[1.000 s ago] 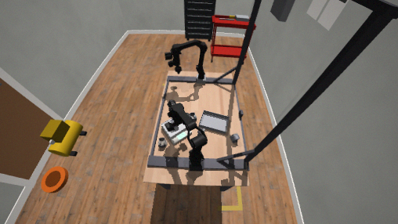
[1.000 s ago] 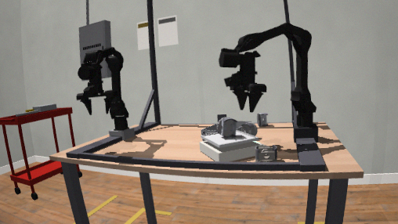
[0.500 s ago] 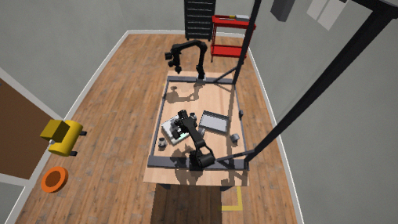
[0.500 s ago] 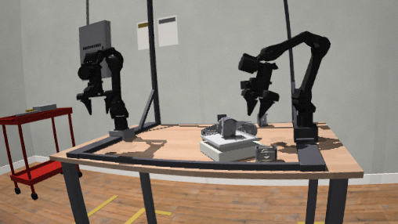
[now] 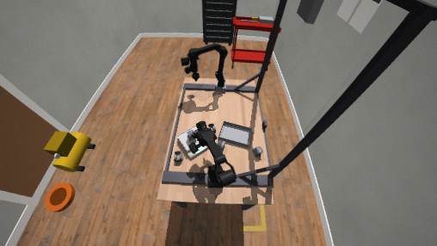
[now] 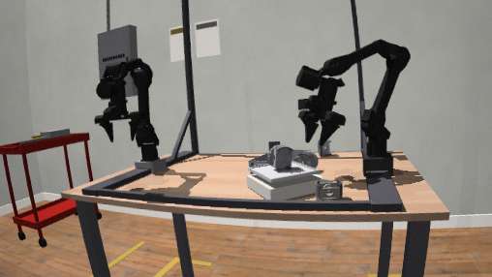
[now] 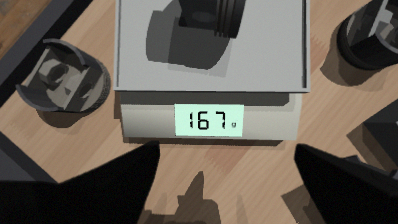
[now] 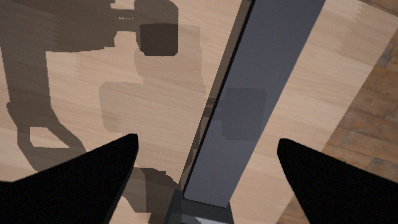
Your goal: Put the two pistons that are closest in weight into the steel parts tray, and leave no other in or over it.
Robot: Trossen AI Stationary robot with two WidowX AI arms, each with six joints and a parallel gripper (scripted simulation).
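My left gripper is now 90 mm short of the scale plate, 90 mm to the left of it and 100 mm above it. Also, from my left hand: steel parts tray: 240 mm behind, 180 mm to the right, 140 mm below; then white scale: 80 mm ahead, 90 mm to the right, 120 mm below.
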